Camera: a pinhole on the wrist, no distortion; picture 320 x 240 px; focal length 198.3 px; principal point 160.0 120.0 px. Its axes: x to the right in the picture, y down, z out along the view. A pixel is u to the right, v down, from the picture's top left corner.
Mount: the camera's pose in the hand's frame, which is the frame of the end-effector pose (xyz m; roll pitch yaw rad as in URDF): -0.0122 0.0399 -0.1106 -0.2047 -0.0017 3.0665
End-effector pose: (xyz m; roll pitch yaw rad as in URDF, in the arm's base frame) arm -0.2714 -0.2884 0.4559 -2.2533 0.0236 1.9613
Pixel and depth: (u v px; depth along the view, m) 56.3 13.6 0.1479
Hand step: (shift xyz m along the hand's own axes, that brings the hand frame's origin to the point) 0.0688 0.0816 0.0502
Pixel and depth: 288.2 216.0 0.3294
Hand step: -0.2408 -0.1666 0.1799
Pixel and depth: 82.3 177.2 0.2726
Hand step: 0.0848 -0.1002 0.1401
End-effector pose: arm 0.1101 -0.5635 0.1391 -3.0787 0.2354 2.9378
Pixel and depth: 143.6 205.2 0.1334
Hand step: -0.0072 -0.0439 0.0083
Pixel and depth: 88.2 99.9 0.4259
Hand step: 0.1390 -0.0159 0.3149
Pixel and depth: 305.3 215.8 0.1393
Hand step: -0.1208 -0.0464 0.0123
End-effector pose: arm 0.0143 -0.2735 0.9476 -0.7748 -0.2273 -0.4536
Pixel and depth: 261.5 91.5 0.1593
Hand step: -0.0940 0.0361 0.0502
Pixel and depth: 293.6 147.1 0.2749
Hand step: -0.2034 -0.0386 0.1512
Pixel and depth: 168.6 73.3 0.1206
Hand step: -0.0170 0.0436 0.0133
